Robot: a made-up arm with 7 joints.
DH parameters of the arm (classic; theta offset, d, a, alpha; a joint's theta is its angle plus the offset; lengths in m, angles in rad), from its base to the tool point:
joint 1: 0 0.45 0 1.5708
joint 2: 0 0.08 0 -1.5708
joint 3: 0 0.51 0.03 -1.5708
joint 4: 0 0.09 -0.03 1.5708
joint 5: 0 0.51 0 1.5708
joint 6: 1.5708 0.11 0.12 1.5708
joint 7: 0 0.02 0 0
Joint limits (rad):
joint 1: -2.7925..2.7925
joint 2: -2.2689..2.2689
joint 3: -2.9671..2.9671
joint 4: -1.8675..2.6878
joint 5: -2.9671..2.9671
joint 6: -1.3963..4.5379
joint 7: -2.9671..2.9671
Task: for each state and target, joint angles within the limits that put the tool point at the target. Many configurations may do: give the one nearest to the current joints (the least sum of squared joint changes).
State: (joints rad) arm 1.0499 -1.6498 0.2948 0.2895 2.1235 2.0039 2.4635
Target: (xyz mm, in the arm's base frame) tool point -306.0 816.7 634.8
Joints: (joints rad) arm 1.6738 -1.0728 0.6931 0.5604 2.2675 2.2030 2.4635
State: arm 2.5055 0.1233 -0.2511 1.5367 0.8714 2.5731 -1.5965
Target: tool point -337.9 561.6 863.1
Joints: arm 2.5126 -0.3524 -0.2732 1.4050 0.8176 2.4118 -1.5965
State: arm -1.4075 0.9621 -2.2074 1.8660 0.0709 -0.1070 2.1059
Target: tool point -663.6 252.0 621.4
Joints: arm -1.4796 0.3567 -1.9402 1.9221 0.0967 -0.2409 2.1059
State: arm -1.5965 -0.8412 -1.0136 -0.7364 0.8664 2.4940 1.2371
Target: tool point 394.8 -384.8 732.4
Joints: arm -1.3562 -1.2345 -1.4075 -1.4458 0.6336 2.4961 1.2371
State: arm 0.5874 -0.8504 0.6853 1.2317 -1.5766 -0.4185 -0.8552
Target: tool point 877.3 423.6 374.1
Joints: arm 0.2600 -1.0857 0.4494 1.2887 -1.5272 -0.4544 -0.8552
